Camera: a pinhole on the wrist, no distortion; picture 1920 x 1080 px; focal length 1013.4 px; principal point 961.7 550.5 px. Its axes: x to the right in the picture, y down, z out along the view. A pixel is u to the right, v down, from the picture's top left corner.
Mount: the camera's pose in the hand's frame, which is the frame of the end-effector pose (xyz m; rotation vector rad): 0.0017 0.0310 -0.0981 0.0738 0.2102 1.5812
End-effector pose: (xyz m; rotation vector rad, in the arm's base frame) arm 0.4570 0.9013 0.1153 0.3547 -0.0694 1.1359
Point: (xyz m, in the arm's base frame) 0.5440 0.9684 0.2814
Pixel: 698 214
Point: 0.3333 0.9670 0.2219
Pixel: 1625 555
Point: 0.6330 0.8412 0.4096
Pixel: 526 522
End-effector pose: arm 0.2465 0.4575 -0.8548 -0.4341 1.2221 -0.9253
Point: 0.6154 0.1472 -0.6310
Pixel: 440 510
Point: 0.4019 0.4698 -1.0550
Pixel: 1741 133
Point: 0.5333 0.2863 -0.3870
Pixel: 102 1042
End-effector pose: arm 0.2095 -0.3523 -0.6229 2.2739 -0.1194 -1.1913
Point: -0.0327 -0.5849 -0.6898
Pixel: 1087 787
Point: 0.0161 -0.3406 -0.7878
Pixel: 325 754
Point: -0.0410 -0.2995 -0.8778
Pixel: 158 706
